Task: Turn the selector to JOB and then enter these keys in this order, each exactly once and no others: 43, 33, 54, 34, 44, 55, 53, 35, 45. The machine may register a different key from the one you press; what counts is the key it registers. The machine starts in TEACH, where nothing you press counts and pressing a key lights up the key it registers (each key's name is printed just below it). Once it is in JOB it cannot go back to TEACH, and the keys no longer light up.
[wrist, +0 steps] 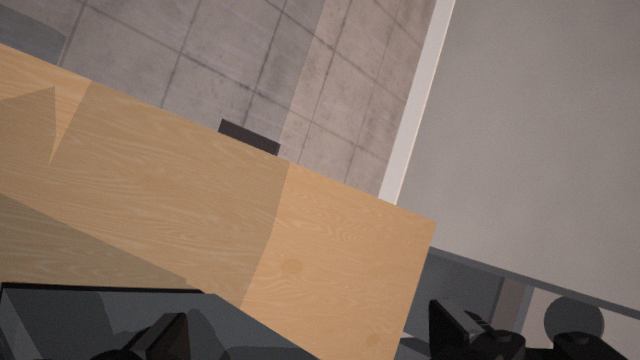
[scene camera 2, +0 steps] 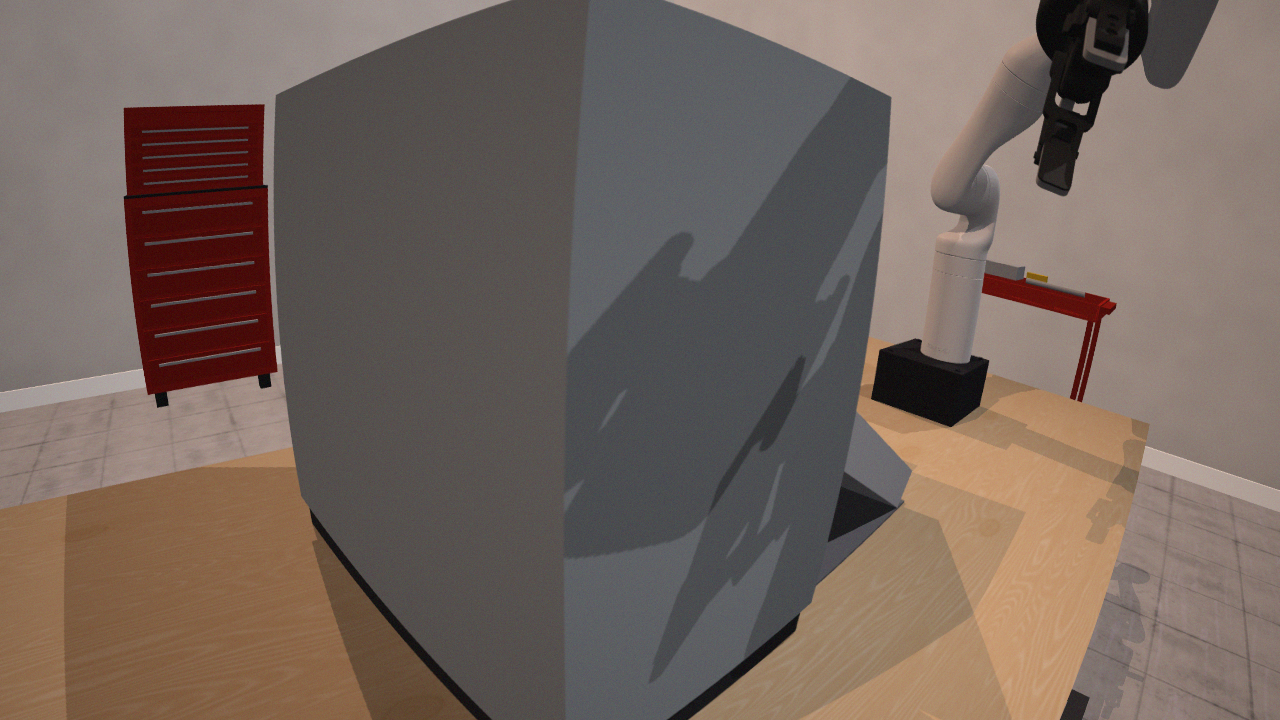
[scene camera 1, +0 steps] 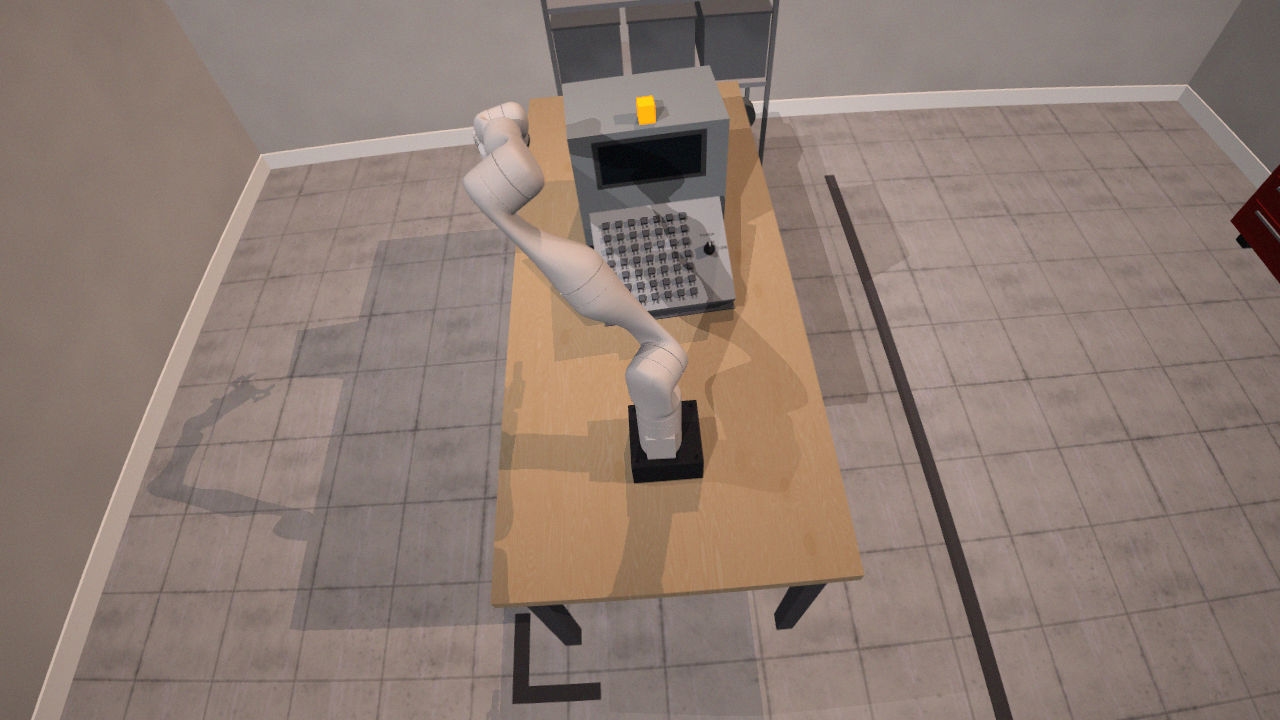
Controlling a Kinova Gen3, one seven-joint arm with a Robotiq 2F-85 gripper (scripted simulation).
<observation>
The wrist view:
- my gripper: 309,334
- grey machine: 91,315
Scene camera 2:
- my gripper: 1076,131
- grey machine: 573,310
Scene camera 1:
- grey machine: 619,161
</observation>
